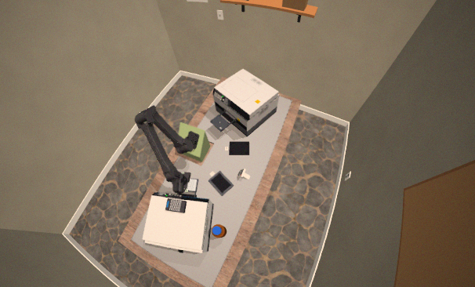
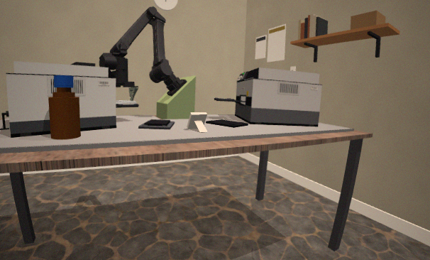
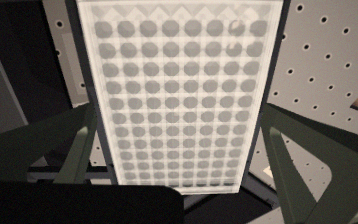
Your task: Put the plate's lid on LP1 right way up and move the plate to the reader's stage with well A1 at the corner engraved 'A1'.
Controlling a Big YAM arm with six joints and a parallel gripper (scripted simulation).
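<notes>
Now: hand 1 cm above the lidded white well plate. The rest, counted from my hand: brown capped bottle 36 cm ahead, 19 cm to the right, 2 cm above; dark lid 19 cm ahead, 14 cm to the left, 8 cm below; grey pad 19 cm ahead, 14 cm to the left, 9 cm below.
</notes>
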